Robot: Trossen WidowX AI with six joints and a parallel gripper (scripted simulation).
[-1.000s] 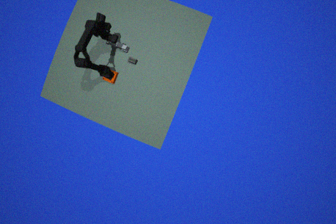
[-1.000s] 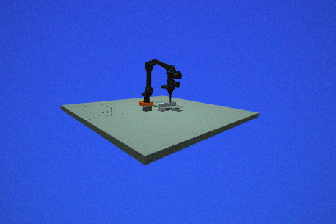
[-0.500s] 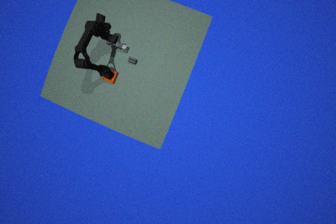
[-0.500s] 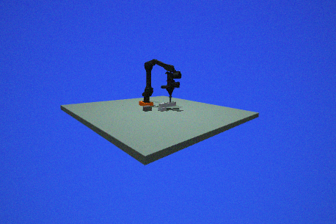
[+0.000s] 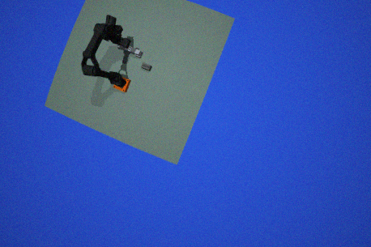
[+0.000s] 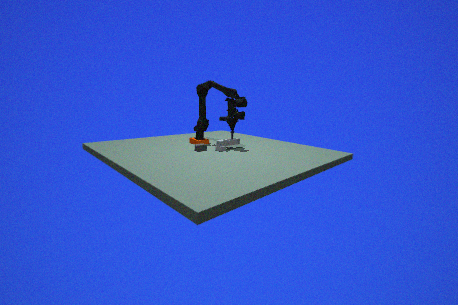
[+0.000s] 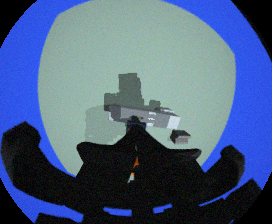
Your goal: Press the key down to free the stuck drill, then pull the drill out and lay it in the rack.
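The tan drill is 10 mm ahead of my gripper tip, 60 mm to the right of it and 70 mm below it. The rest, counted from my gripper tip: grey housing block (40 mm to the right, 80 mm below).
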